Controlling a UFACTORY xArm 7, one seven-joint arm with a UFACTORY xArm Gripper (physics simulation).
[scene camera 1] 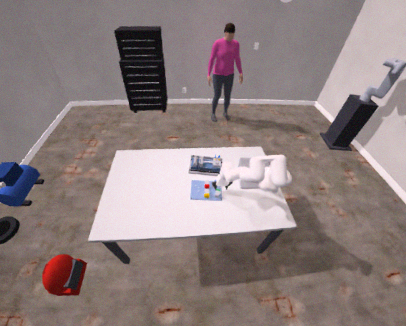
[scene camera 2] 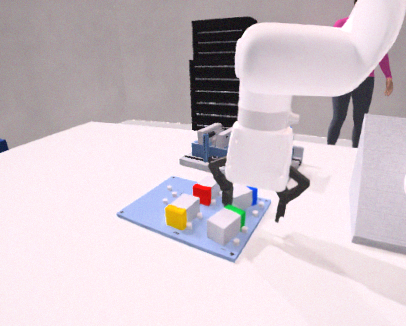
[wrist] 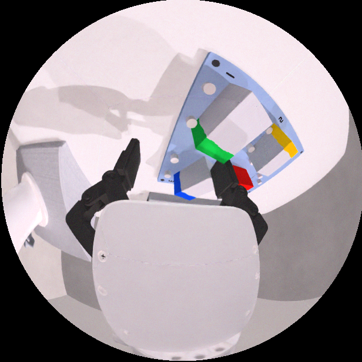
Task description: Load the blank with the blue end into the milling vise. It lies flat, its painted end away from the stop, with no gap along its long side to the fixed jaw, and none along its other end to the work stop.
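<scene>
The blank with the blue end (scene camera 2: pixel 241 197) (wrist: pixel 197 175) is a light grey block lying on the blue plate (scene camera 2: pixel 145 210) (wrist: pixel 185 143), near its edge. My gripper (scene camera 1: pixel 221 186) (scene camera 2: pixel 253 211) (wrist: pixel 179 155) is open and empty. In the wrist view the blank shows between the two fingers, closer to the right one; in scene camera 2 one finger overlaps its left side and the other hangs beyond the plate's edge. The milling vise (scene camera 1: pixel 206 164) (scene camera 2: pixel 215 145), blue and grey, stands behind the plate. The arm hides part of it in scene camera 2, including most of its jaws.
Blanks with a green end (scene camera 2: pixel 224 226) (wrist: pixel 237 117), a yellow end (scene camera 2: pixel 176 217) (wrist: pixel 285 140) and a red end (scene camera 2: pixel 202 194) (wrist: pixel 243 177) share the plate, among small white pegs. The green-ended one is close to the blue-ended one. The arm's grey base block (scene camera 2: pixel 382 185) stands right.
</scene>
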